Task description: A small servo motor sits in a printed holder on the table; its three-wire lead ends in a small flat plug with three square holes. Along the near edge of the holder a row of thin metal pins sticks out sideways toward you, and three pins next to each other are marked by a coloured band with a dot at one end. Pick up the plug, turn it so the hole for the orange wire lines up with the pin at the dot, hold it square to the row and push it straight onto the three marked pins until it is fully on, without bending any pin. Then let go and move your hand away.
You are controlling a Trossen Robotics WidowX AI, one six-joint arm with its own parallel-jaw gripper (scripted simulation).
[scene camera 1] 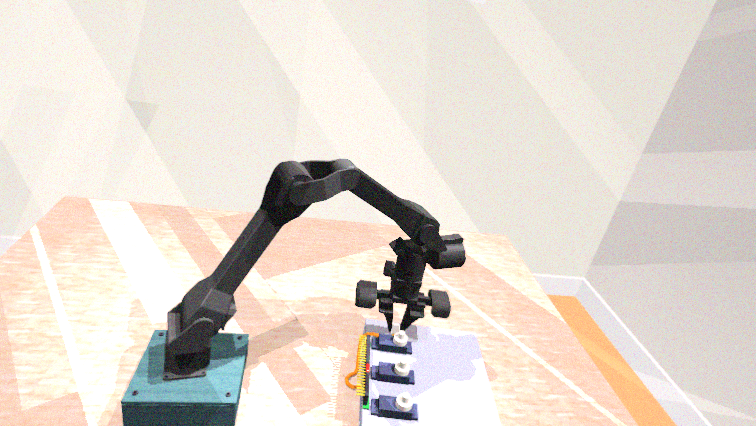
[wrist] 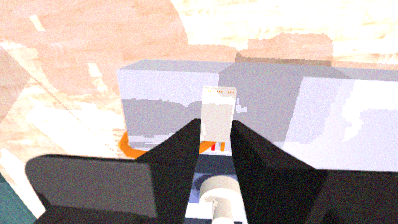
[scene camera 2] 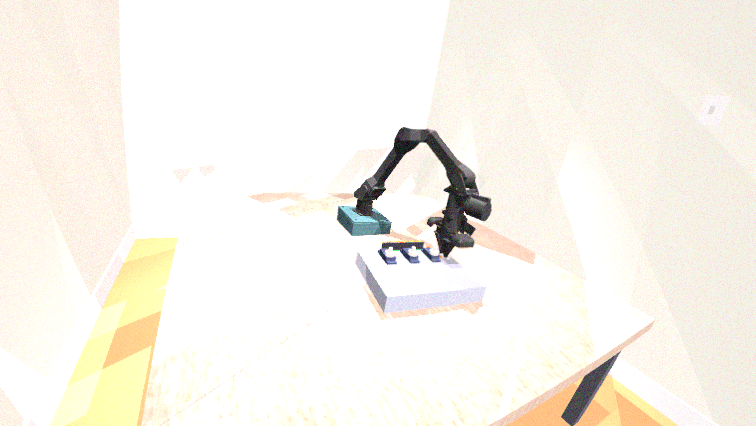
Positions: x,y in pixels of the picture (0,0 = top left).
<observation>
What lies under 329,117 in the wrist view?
A printed holder.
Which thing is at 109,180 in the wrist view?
My gripper.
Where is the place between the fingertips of my gripper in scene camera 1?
395,331
</observation>
